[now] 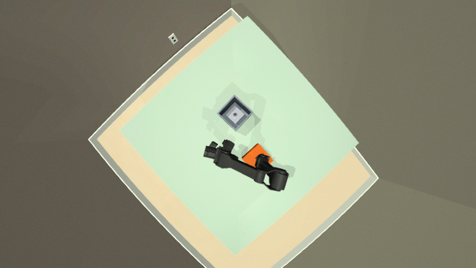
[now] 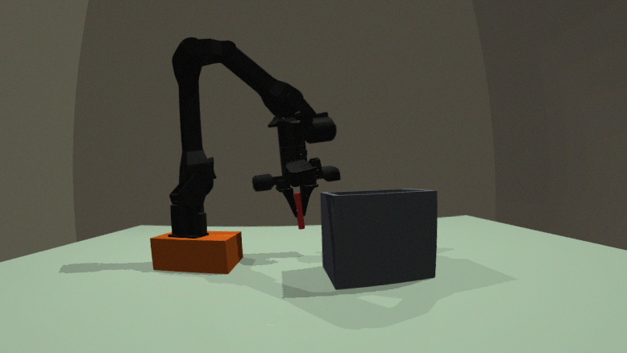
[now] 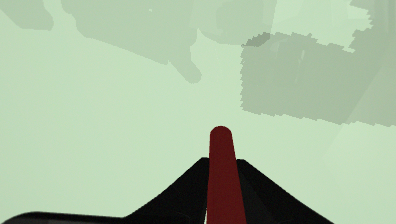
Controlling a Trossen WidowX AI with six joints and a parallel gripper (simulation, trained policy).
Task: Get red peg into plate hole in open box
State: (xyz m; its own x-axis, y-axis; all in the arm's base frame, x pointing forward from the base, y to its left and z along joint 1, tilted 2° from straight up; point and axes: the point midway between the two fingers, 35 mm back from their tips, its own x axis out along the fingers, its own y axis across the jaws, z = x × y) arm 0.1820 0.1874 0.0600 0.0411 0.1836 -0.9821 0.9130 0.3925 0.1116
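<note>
The light plate lies 200 mm to the right of my gripper tip, 170 mm ahead of it and 40 mm below it. The rest, counted from my gripper tip: red peg (10 mm above).
</note>
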